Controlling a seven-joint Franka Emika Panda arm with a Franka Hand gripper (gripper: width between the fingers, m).
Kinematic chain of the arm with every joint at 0, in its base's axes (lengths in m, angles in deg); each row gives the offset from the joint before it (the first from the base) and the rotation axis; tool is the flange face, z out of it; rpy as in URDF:
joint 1: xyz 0 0 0.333 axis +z
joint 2: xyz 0 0 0 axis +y
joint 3: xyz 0 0 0.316 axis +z
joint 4: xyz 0.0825 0 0 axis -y
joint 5: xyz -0.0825 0 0.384 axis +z
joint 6: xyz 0 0 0 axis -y
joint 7: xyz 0.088 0 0 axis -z
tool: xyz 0 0 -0.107 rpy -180 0 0
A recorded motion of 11 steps. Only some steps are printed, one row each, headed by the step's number.
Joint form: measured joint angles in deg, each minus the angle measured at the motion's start. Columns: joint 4, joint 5, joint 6, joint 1, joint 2, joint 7, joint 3.
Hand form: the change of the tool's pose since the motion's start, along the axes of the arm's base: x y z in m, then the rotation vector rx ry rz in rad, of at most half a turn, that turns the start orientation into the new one. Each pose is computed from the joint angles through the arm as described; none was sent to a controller.
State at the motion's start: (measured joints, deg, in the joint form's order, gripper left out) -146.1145 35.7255 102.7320 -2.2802 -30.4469 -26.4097 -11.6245
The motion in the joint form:
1: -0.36 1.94 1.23 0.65 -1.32 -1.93 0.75
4: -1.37 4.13 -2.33 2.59 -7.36 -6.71 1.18
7: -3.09 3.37 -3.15 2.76 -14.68 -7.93 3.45
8: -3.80 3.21 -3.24 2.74 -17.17 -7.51 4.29
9: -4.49 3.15 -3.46 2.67 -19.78 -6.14 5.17
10: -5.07 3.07 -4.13 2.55 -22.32 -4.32 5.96
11: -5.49 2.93 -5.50 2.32 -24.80 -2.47 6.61
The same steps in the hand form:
1: 0.0002 0.0096 0.0082 0.0151 -0.0585 0.0203
4: -0.0214 0.0335 0.0372 0.0709 -0.1673 0.1473
7: -0.0481 0.0508 0.0636 0.0377 -0.2651 0.2182
8: -0.0575 0.0563 0.0708 0.0248 -0.2886 0.2277
9: -0.0677 0.0619 0.0782 0.0132 -0.3020 0.2247
10: -0.0784 0.0671 0.0852 0.0042 -0.3054 0.2183
11: -0.0900 0.0715 0.0918 -0.0020 -0.3015 0.2152

